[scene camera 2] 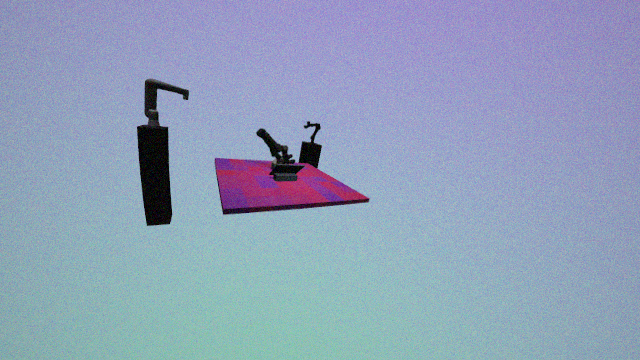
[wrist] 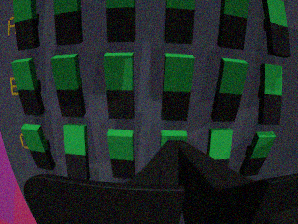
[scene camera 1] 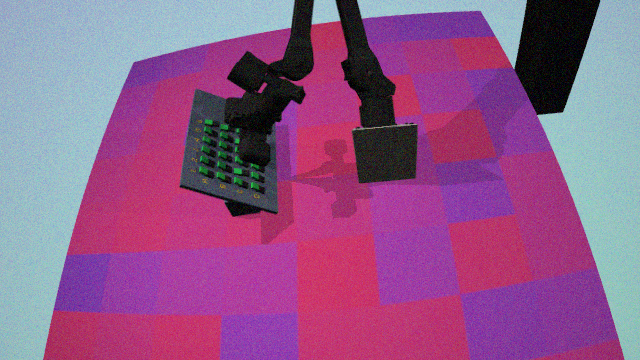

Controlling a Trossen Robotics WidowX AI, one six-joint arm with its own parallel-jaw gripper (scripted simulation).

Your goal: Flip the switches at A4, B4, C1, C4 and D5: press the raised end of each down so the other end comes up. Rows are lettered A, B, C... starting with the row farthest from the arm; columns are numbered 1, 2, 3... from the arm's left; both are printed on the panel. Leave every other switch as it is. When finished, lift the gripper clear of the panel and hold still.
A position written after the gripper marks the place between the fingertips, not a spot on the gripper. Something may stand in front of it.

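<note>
Scene: the gripper (scene camera 1: 239,149) is visible. The wrist view likewise shows the gripper (wrist: 174,148).
</note>
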